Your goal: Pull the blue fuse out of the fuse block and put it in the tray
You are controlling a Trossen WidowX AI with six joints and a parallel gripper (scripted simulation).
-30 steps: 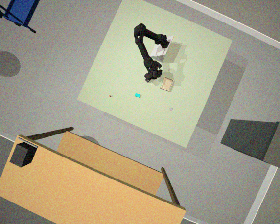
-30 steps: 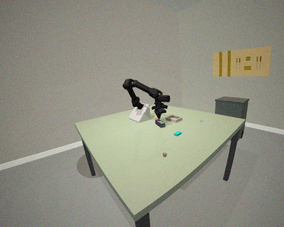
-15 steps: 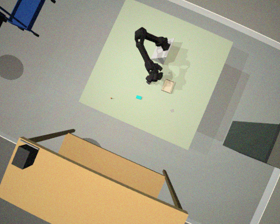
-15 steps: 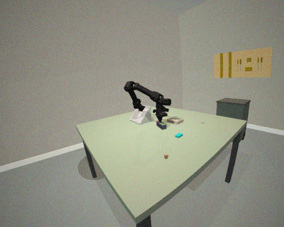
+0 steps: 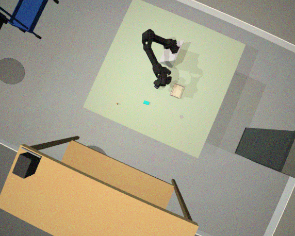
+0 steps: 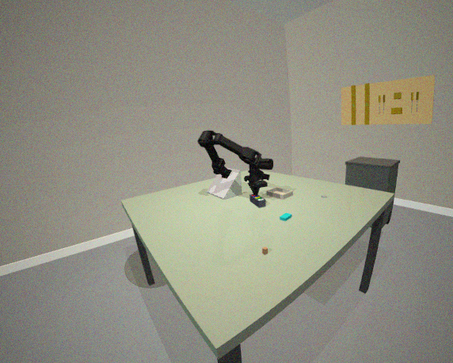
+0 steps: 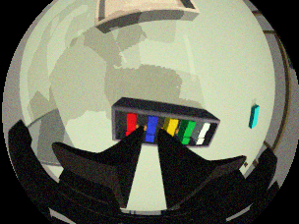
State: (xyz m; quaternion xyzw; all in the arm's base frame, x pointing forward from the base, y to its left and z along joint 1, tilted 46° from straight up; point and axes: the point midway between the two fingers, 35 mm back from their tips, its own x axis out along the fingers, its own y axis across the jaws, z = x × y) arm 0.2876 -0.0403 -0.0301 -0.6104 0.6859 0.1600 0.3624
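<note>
Right now my gripper tip is 19 cm to the right of the tray, 4 cm above it and 2 cm short of it. Round my gripper tip: block: 26 cm ahead, 5 cm to the right, 4 cm below; blue fuse: 2 cm below.
</note>
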